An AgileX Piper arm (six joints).
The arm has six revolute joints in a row. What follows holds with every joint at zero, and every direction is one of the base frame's.
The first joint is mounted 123 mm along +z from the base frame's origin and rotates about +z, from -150 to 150 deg.
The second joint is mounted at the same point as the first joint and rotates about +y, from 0 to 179.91 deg.
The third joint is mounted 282.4 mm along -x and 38.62 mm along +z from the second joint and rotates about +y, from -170 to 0 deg.
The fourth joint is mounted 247.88 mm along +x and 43.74 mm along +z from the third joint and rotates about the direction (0.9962, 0, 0.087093), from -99.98 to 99.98 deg.
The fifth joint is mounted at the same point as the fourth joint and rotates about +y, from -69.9 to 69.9 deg.
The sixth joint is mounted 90.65 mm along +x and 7.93 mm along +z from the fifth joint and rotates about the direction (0.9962, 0, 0.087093), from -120 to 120 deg.
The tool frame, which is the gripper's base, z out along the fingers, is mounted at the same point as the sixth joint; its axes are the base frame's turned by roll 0, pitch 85.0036 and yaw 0 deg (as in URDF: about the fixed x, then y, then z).
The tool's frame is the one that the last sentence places.
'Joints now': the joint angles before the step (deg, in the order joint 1, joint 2, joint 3, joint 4, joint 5, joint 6). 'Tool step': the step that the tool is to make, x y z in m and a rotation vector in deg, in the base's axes. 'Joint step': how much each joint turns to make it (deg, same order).
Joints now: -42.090 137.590 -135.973 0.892 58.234 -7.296
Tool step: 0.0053 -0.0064 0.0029 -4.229 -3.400 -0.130
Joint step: 0.001 0.528 -0.496 -0.892 -5.390 0.046
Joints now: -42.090 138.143 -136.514 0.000 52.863 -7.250
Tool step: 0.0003 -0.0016 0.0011 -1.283 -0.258 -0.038
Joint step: -0.002 0.016 -0.031 -0.778 -1.037 -0.003
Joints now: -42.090 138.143 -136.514 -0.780 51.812 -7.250
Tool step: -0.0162 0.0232 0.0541 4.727 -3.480 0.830
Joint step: -0.184 -7.067 0.890 5.989 6.772 -0.109
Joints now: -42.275 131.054 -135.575 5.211 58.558 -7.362
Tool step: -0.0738 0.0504 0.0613 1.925 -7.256 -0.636
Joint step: -2.964 -24.344 28.085 8.569 -7.300 -3.286
